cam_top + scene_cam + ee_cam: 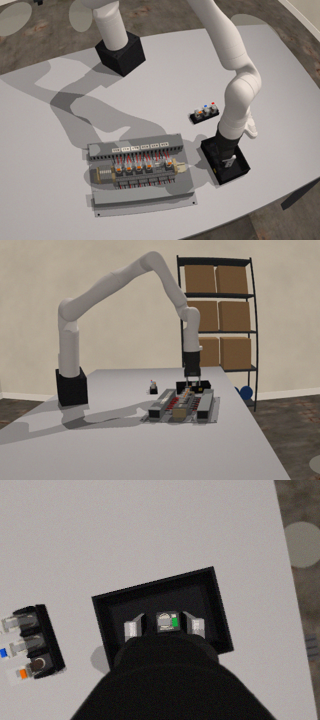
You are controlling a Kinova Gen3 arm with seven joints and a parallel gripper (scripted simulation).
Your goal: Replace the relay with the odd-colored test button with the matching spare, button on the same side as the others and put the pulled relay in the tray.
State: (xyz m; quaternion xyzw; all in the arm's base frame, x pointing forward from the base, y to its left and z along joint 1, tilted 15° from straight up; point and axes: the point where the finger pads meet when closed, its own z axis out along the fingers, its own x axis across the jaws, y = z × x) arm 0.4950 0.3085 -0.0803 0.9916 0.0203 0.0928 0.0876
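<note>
Now: the green-button relay 1 cm below my hand. Round my hand: spare holder: 19 cm behind, 3 cm to the right, 2 cm below; blue-button relay: 19 cm behind, 3 cm to the right; black tray: 1 cm below.
</note>
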